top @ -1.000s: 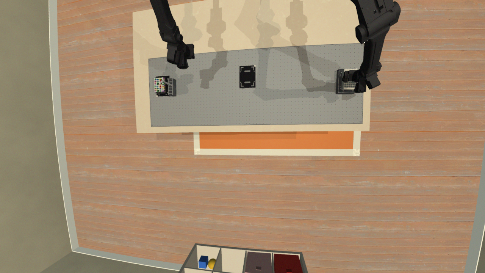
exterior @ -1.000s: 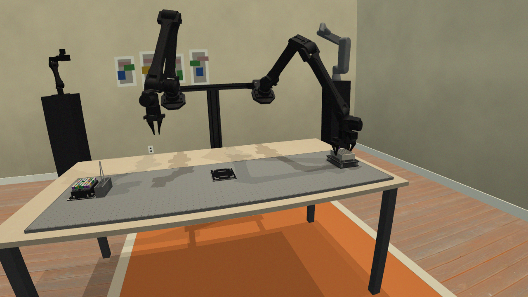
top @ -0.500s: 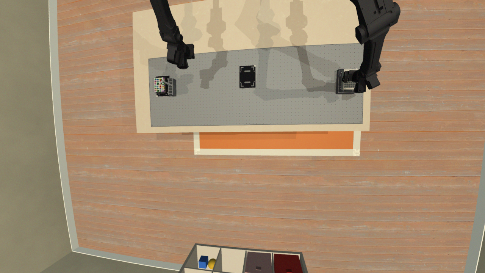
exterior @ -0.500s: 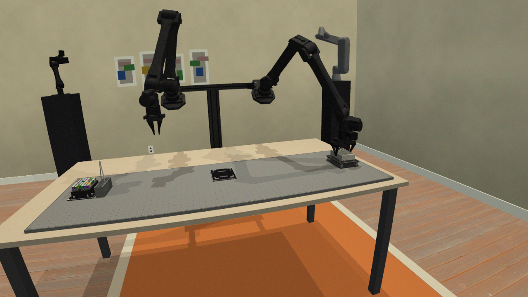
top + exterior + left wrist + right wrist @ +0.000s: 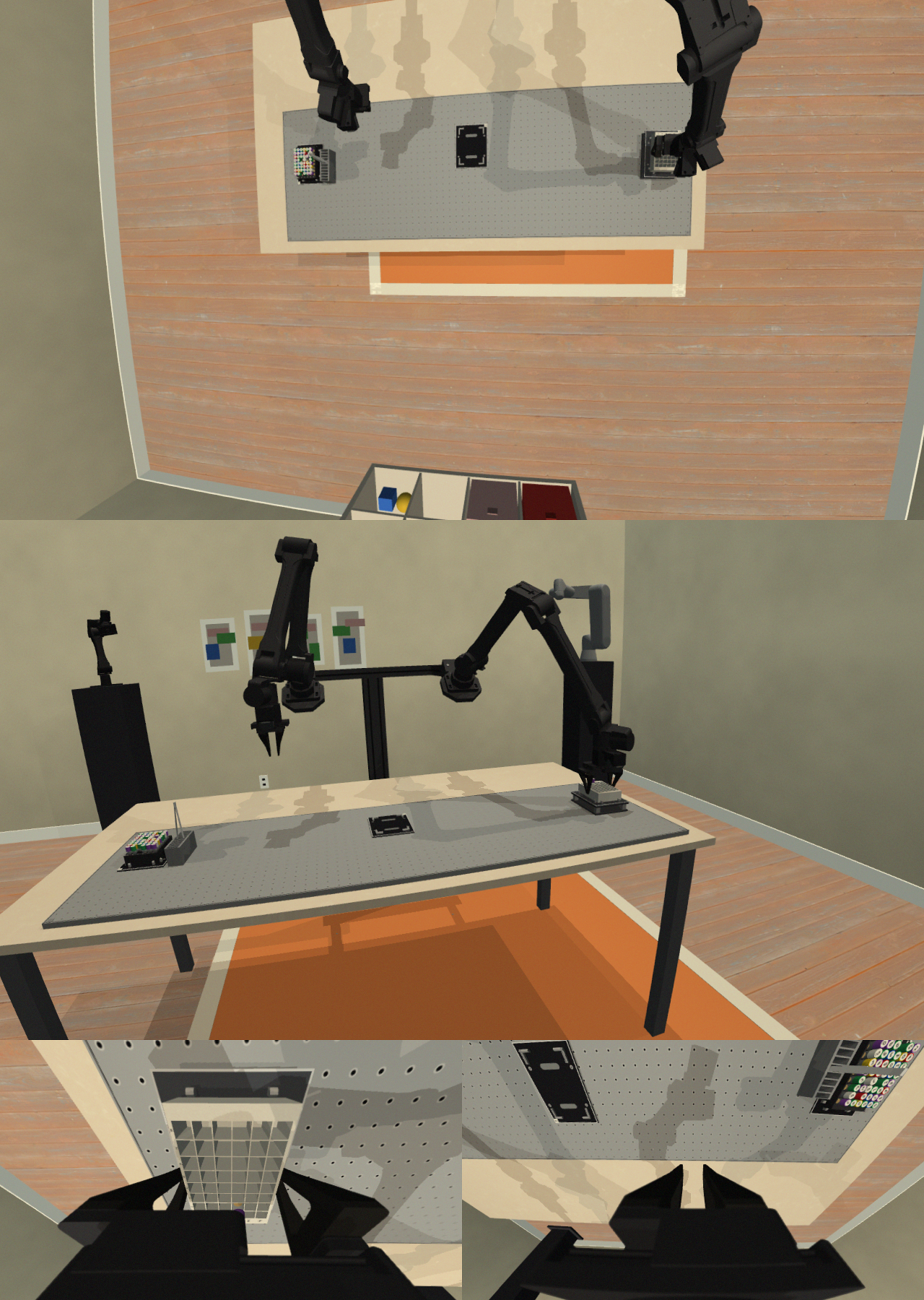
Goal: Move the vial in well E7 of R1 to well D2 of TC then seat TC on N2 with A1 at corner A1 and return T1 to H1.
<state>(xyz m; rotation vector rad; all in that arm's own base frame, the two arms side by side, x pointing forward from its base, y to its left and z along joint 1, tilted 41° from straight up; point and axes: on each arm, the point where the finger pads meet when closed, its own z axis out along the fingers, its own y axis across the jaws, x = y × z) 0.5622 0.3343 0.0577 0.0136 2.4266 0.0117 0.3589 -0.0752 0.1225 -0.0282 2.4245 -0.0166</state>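
Now: the white tube carrier TC right at my left hand. From my left hand the other things lie so: grey holder H1 (2 cm ahead, 126 cm to the right, 4 cm below); black raised nest N2 (2 cm below).
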